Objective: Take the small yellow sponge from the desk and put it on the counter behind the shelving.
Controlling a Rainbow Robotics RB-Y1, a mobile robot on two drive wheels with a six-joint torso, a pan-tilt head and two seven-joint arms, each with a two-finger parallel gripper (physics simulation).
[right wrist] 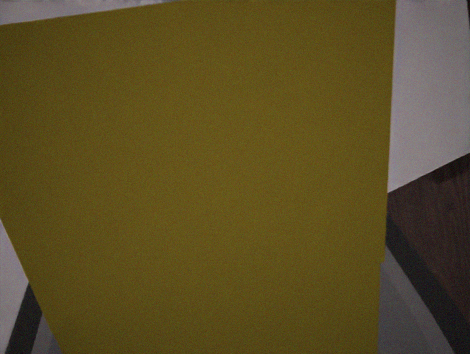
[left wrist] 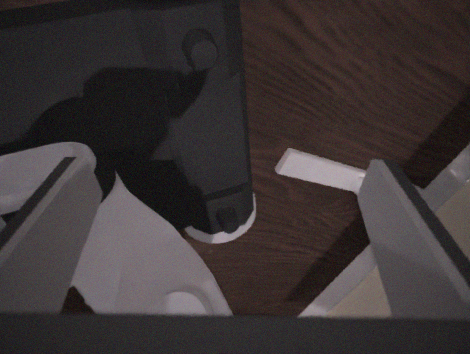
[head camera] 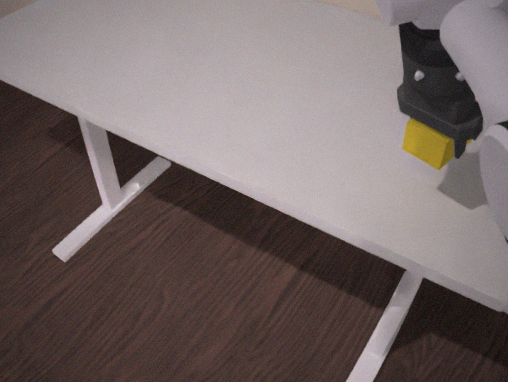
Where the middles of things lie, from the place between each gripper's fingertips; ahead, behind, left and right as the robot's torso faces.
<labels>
Right now the yellow sponge (head camera: 429, 145) is 380 mm ahead of my left hand, 500 mm to the right of it and 530 mm above it.
My right hand is 2 cm below the yellow sponge.
</labels>
